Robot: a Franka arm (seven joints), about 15 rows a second.
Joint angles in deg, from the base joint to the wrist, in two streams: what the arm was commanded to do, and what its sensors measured. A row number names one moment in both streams.
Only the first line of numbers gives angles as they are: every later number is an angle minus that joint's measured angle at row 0.
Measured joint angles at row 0: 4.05 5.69 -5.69 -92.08 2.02 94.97 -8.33
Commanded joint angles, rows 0 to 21: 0.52 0.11 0.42 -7.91 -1.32 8.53 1.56; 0.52 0.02 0.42 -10.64 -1.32 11.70 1.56; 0.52 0.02 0.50 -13.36 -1.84 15.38 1.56; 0.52 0.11 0.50 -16.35 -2.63 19.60 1.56; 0.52 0.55 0.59 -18.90 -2.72 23.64 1.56; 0.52 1.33 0.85 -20.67 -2.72 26.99 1.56; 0.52 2.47 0.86 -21.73 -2.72 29.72 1.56; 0.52 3.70 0.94 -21.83 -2.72 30.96 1.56; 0.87 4.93 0.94 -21.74 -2.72 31.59 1.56; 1.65 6.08 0.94 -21.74 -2.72 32.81 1.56; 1.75 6.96 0.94 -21.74 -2.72 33.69 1.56; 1.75 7.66 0.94 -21.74 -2.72 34.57 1.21; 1.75 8.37 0.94 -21.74 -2.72 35.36 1.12; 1.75 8.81 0.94 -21.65 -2.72 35.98 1.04; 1.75 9.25 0.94 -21.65 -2.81 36.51 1.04; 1.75 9.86 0.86 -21.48 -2.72 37.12 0.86; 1.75 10.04 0.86 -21.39 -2.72 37.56 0.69; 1.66 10.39 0.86 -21.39 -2.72 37.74 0.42; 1.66 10.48 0.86 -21.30 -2.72 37.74 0.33; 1.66 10.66 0.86 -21.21 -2.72 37.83 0.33; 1.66 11.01 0.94 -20.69 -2.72 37.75 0.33; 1.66 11.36 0.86 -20.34 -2.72 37.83 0.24
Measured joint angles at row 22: 1.51 10.10 1.01 -21.89 -1.90 37.21 0.03
